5 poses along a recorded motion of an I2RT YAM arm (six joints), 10 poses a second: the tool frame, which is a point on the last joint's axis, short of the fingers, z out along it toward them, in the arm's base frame.
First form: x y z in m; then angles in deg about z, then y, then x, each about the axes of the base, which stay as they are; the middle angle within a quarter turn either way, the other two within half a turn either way.
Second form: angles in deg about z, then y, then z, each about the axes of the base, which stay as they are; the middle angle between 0 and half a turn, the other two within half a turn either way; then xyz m. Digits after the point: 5 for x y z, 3 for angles.
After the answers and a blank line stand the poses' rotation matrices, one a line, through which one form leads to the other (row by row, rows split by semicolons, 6 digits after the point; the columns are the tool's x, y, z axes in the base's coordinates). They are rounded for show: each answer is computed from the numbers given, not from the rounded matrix.
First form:
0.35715 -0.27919 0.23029 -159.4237 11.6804 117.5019
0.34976 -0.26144 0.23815 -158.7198 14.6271 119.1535
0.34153 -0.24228 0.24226 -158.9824 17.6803 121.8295
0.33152 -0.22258 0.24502 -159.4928 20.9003 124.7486
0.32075 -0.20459 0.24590 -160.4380 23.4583 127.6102
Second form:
-63.407 116.886 -76.880 0.35715 -0.27919 0.23029
-60.702 118.123 -73.362 0.34976 -0.26144 0.23815
-58.306 120.164 -69.435 0.34153 -0.24228 0.24226
-55.593 122.173 -65.073 0.33152 -0.22258 0.24502
-53.388 124.045 -61.287 0.32075 -0.20459 0.24590

-0.916818 0.344177 0.202452; -0.005824 0.495431 -0.868628; -0.399262 -0.797553 -0.452216
-0.901616 0.351167 0.252527; -0.028698 0.533975 -0.845013; -0.431584 -0.769125 -0.471362
-0.889379 0.341714 0.303705; -0.051716 0.584851 -0.809490; -0.454237 -0.735650 -0.502482
-0.875000 0.327275 0.356743; -0.074869 0.636544 -0.767598; -0.478298 -0.698357 -0.532474
-0.864400 0.307153 0.398082; -0.092810 0.680649 -0.726707; -0.494164 -0.665112 -0.559846

